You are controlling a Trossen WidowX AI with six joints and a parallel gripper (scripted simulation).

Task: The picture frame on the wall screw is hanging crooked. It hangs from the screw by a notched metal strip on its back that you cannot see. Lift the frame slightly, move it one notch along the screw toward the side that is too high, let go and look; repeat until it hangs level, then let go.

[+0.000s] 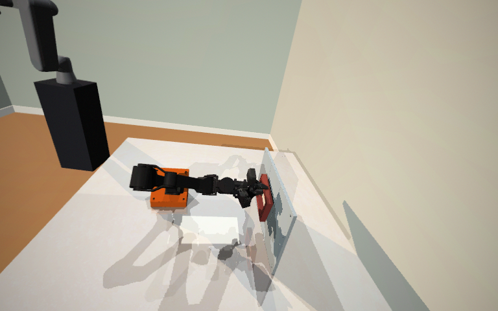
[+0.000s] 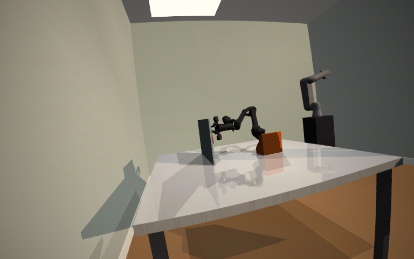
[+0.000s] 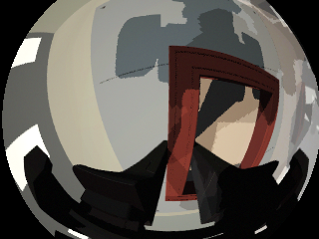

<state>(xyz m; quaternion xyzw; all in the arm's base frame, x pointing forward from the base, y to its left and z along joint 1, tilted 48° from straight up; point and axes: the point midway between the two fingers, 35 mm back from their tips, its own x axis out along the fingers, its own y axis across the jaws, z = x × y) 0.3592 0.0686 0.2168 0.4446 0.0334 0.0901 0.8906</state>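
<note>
My gripper tip is 50 mm above the red picture frame and 10 mm to the right of it. Round my gripper tip: grey wall panel 70 mm below, 20 mm ahead.
</note>
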